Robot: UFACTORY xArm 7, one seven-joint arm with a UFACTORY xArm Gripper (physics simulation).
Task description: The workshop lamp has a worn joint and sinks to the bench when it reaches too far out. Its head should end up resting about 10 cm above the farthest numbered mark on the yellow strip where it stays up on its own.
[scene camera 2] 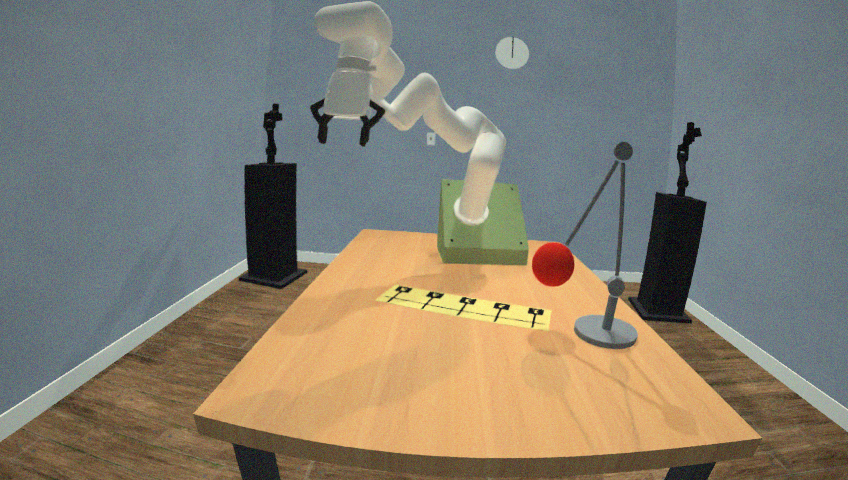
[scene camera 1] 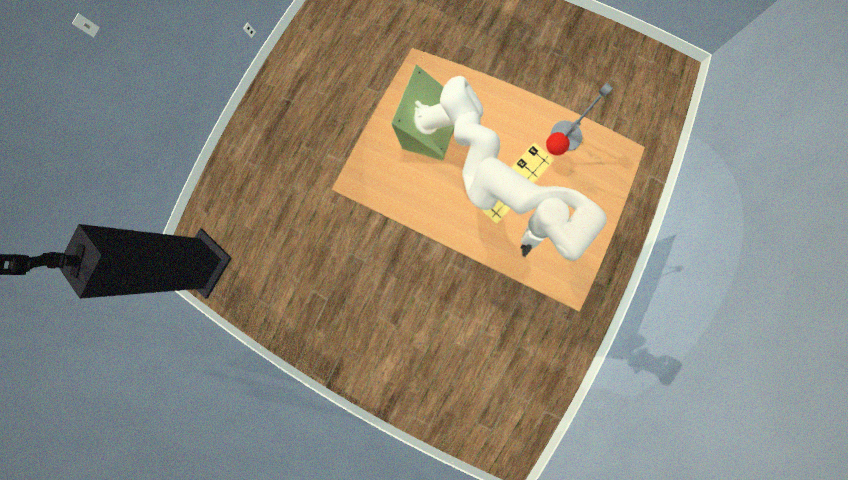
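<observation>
The lamp has a round grey base standing on the table, thin grey arms that rise to an elbow joint, and a red ball head. The head hangs above the table, beside the base, near the lamp end of the yellow strip. The strip lies flat with several black marks; their numbers are too small to read. In camera 1 the robot arm hides its middle. My gripper is open and empty, high above the table, away from the lamp, with fingers pointing down in camera 2.
The white arm is mounted on a green slanted block at the table's far end in camera 2. The wooden table carries the block, strip and lamp. Black pedestals stand off the table at both sides.
</observation>
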